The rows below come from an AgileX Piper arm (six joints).
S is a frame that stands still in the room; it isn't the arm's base.
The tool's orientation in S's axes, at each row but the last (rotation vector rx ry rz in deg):
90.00 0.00 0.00
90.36 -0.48 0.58
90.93 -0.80 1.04
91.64 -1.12 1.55
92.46 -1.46 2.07
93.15 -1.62 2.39
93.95 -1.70 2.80
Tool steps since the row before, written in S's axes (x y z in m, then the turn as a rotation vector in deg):
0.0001 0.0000 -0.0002 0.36 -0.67 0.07
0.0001 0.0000 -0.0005 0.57 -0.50 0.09
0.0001 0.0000 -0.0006 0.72 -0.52 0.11
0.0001 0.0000 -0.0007 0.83 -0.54 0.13
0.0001 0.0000 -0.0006 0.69 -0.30 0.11
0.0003 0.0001 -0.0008 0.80 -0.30 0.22
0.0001 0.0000 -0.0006 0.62 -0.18 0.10
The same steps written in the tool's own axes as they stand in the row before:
0.0001 -0.0002 0.0000 0.36 0.07 0.67
0.0001 -0.0005 0.0000 0.57 0.09 0.50
0.0001 -0.0006 0.0000 0.72 0.10 0.52
0.0001 -0.0007 0.0000 0.83 0.12 0.54
0.0001 -0.0006 0.0000 0.69 0.10 0.30
0.0003 -0.0008 -0.0001 0.81 0.20 0.30
0.0001 -0.0006 0.0000 0.62 0.08 0.18

